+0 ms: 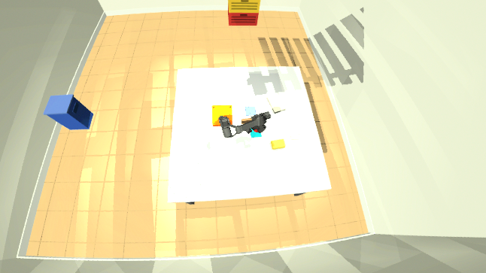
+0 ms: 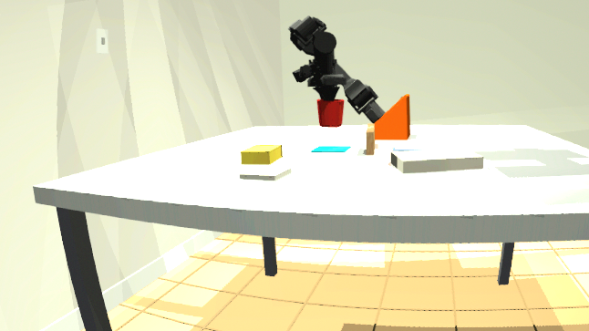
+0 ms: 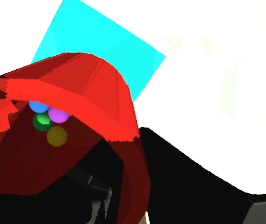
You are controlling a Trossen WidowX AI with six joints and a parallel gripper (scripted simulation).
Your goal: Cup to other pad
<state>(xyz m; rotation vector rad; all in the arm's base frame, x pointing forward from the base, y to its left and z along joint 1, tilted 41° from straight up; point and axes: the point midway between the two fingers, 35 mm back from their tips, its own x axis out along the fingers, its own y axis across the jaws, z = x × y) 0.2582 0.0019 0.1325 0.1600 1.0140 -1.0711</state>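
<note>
The cyan pad is 11 cm below my gripper tip, 2 cm to the left of it and 2 cm ahead of it. From my gripper tip the other things lie so: red cup (2 cm to the left, 2 cm ahead); yellow block (22 cm ahead, 9 cm below, 8 cm to the right); wooden block (12 cm to the left, 8 cm below).
</note>
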